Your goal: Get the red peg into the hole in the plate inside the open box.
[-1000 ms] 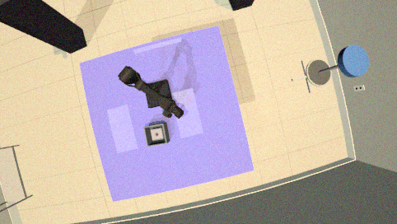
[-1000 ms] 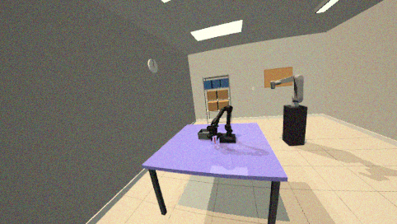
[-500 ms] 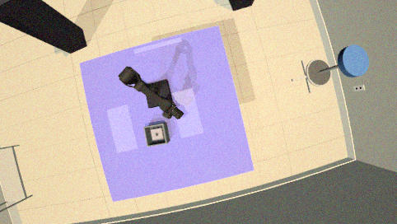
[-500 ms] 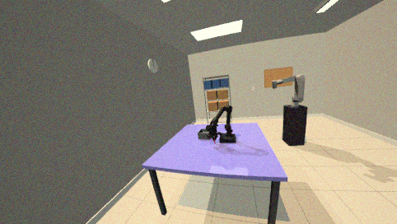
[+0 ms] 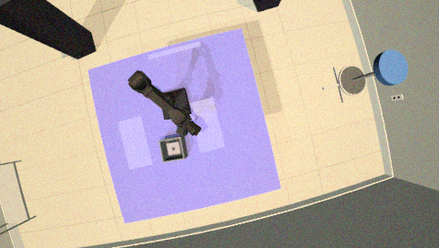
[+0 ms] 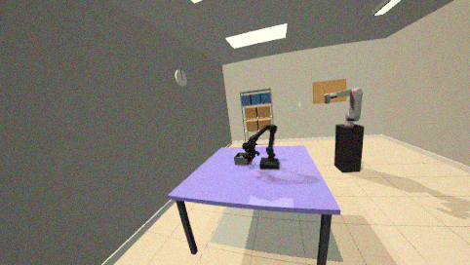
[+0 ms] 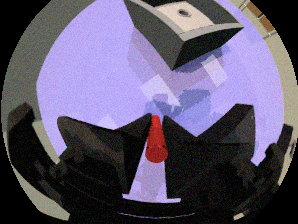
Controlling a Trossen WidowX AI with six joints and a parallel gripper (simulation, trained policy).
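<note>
My gripper tip is now 11 cm short of the pale plate, 16 cm to the left of it and 3 cm above it. Also, from my gripper tip: dark box (11 cm ahead, 16 cm to the right, 5 cm below); red peg (1 cm behind, 1 cm to the left, 1 cm above).
</note>
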